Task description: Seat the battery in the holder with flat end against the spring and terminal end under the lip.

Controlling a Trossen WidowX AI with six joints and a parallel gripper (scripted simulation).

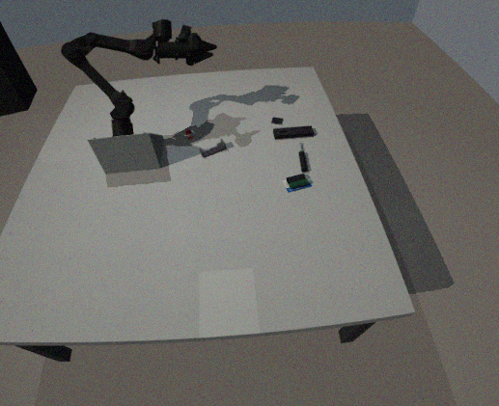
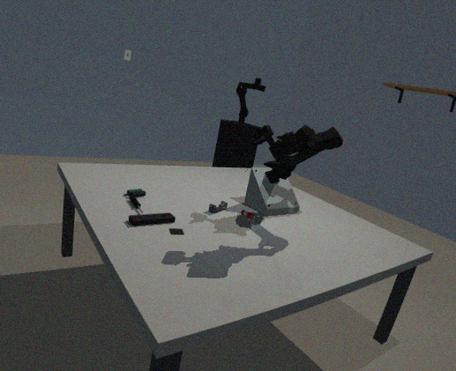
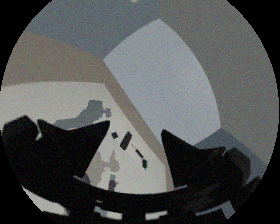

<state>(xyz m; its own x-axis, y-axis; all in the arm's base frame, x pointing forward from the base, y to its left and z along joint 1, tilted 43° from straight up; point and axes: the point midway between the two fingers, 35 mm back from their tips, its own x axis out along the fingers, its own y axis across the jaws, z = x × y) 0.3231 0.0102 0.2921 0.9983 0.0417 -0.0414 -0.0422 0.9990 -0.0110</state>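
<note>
Now: the battery 29 cm below my gripper tip, 15 cm behind it and 11 cm to the right of it. From my gripper tip the other things lie so: small black chip 30 cm below, 23 cm ahead, 9 cm to the right; long black bar 29 cm below, 27 cm ahead, 19 cm to the right; dark screwdriver 32 cm to the right, 29 cm below, 26 cm ahead.
</note>
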